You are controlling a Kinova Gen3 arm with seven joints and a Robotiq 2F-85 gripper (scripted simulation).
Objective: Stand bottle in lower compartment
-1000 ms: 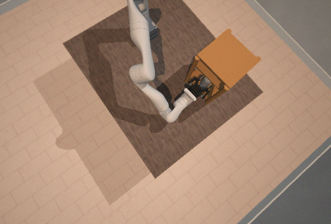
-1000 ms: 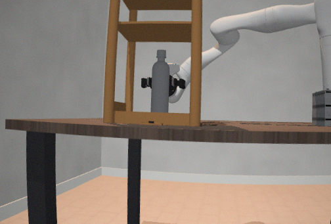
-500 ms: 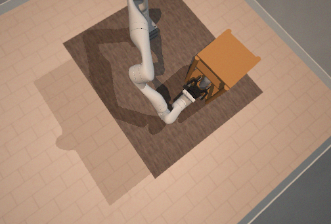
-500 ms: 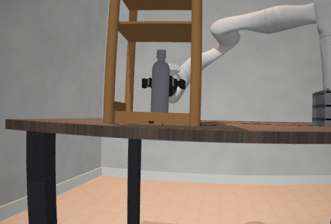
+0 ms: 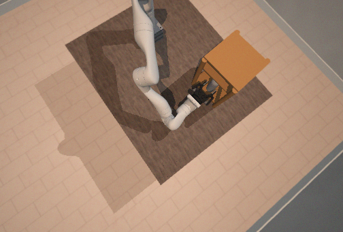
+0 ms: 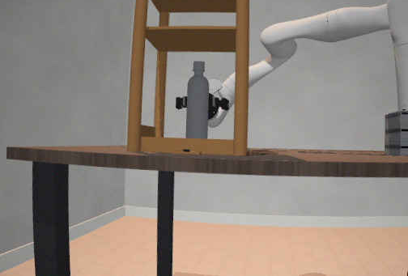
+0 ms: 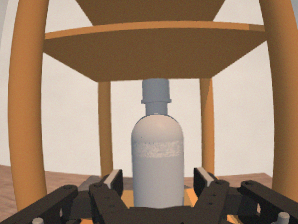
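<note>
Now: hand 30 mm to the right of the grey bottle and 30 mm below it. The rest, counted from my hand: orange shelving unit (90 mm to the left, 60 mm above, 10 mm ahead).
</note>
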